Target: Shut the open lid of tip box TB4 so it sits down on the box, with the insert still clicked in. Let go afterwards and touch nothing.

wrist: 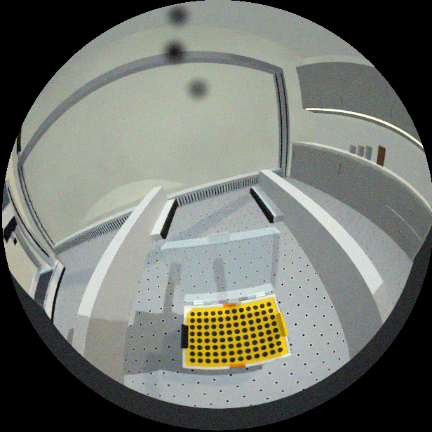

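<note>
A tip box [185, 358] stands at the lower middle of the wrist view, with no readable TB4 label. Its yellow insert [232, 332] with rows of dark holes lies flat inside the white rim. An orange clip [237, 365] shows at the near edge and another orange clip [230, 305] at the hinge edge. The clear lid [247, 262] is open and stands up from the far edge. My gripper [211, 186] is shut to its narrow stance, with a gap between the black pads and nothing in it. The fingertips appear just beyond the lid's top edge; whether they touch it is unclear.
The box stands on a perforated deck [315, 325]. A slotted strip [220, 191] and a large framed panel [165, 120] rise behind. Grey cabinets [320, 165] are at the right. Shadows fall left of the box.
</note>
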